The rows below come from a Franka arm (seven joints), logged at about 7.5 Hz.
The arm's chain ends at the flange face. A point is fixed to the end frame.
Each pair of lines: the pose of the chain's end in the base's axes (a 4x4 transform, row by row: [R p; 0 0 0 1], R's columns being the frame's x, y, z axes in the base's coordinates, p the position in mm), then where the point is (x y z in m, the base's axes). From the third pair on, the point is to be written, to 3 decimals.
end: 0.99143, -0.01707, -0.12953, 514.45; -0.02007, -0.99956, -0.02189, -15.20; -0.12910, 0.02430, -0.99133, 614.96; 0, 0, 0, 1
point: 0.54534 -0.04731 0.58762
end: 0.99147, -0.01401, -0.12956, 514.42; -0.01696, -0.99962, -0.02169, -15.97; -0.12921, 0.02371, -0.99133, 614.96; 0, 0, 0, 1
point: 0.54541 -0.04796 0.58760
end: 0.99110, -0.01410, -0.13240, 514.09; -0.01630, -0.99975, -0.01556, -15.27; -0.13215, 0.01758, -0.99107, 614.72; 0, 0, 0, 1
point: 0.545 -0.047 0.587
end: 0.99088, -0.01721, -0.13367, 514.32; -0.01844, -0.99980, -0.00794, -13.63; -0.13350, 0.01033, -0.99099, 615.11; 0, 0, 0, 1
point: 0.545 -0.045 0.587
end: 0.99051, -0.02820, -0.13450, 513.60; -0.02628, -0.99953, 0.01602, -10.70; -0.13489, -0.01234, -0.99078, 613.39; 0, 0, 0, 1
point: 0.544 -0.042 0.585
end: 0.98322, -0.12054, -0.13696, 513.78; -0.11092, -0.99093, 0.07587, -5.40; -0.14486, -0.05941, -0.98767, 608.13; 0, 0, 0, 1
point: 0.541 -0.038 0.578
